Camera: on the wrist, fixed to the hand. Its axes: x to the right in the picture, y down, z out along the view.
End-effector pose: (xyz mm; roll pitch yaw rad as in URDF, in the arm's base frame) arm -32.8 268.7 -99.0 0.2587 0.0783 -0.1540
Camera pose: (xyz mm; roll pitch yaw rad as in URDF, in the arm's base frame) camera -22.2 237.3 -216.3 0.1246 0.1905 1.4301
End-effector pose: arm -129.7 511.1 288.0 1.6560 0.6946 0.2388
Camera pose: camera -167.7 614.0 234.8 1.2125 -0.7991 0.7752
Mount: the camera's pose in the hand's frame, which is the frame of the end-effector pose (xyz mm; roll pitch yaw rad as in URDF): 24.4 -58.0 -104.4 0.0443 0.4496 1.5688
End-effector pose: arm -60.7 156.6 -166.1 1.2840 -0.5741 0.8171
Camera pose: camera -76.1 262.6 -224.4 -0.7203 -0.6727 2.9260
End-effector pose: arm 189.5 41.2 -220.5 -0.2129 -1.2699 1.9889
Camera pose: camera 223.7 158.2 -223.8 -1.2857 0.1816 2.9189
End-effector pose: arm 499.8 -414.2 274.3 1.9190 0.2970 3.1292
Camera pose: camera 480.5 -531.9 249.1 1.2983 -1.2557 -2.8212
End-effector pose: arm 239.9 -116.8 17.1 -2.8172 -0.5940 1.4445
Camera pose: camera 212.6 -159.2 128.1 -2.4989 -0.1047 -0.1951
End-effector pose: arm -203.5 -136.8 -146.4 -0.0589 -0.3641 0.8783
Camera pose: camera -116.7 -132.5 -231.9 -0.3671 0.4716 2.2513
